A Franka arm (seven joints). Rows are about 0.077 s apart.
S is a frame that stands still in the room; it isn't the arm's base.
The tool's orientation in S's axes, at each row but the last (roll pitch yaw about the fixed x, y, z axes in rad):
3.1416 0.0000 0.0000
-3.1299 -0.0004 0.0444
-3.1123 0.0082 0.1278
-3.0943 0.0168 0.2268
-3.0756 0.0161 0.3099
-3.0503 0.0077 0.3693
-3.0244 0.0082 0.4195
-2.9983 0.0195 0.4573
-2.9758 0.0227 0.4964
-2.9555 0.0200 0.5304
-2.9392 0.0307 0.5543
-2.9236 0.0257 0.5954
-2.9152 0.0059 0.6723
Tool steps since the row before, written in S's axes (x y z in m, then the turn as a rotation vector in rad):
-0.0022 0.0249 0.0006 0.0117 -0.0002 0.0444
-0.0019 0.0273 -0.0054 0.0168 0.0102 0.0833
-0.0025 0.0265 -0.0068 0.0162 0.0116 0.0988
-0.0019 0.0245 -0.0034 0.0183 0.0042 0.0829
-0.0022 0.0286 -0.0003 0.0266 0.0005 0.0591
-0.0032 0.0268 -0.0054 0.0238 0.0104 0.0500
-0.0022 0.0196 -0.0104 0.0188 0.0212 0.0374
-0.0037 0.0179 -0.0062 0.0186 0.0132 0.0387
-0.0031 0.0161 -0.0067 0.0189 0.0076 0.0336
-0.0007 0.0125 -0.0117 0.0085 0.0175 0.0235
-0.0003 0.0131 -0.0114 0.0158 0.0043 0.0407
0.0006 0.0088 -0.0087 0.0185 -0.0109 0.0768
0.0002 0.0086 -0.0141 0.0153 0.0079 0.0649
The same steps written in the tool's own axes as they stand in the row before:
-0.0022 -0.0249 -0.0006 0.0117 0.0002 -0.0444
-0.0007 -0.0273 0.0057 0.0173 -0.0104 -0.0832
0.0010 -0.0264 0.0076 0.0167 -0.0123 -0.0986
0.0037 -0.0241 0.0045 0.0174 -0.0039 -0.0831
0.0066 -0.0278 0.0020 0.0245 0.0037 -0.0599
0.0067 -0.0256 0.0077 0.0256 -0.0057 -0.0499
0.0061 -0.0175 0.0125 0.0255 -0.0160 -0.0360
0.0047 -0.0166 0.0086 0.0218 -0.0092 -0.0382
0.0051 -0.0143 0.0091 0.0195 -0.0033 -0.0340
0.0060 -0.0088 0.0134 0.0157 -0.0150 -0.0214
0.0070 -0.0088 0.0132 0.0144 -0.0037 -0.0413
0.0057 -0.0049 0.0099 0.0072 0.0023 -0.0794
0.0056 -0.0033 0.0152 0.0165 -0.0113 -0.0641

